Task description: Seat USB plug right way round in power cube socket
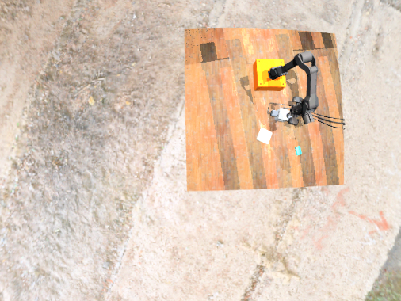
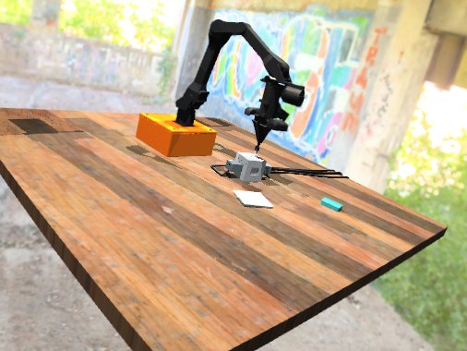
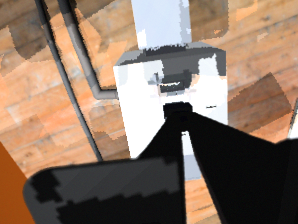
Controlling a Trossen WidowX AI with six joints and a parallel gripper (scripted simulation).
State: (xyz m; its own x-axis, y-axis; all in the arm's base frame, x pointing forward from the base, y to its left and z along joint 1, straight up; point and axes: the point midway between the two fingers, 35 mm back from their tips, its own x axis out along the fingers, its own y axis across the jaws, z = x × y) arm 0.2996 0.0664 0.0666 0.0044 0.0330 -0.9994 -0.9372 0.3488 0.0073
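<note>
Right now the usb plug is 10 mm below my gripper tip. The rest, counted from my gripper tip: flat white card 130 mm ahead, 160 mm to the right, 120 mm below; then small teal block 280 mm ahead, 100 mm to the left, 120 mm below.
</note>
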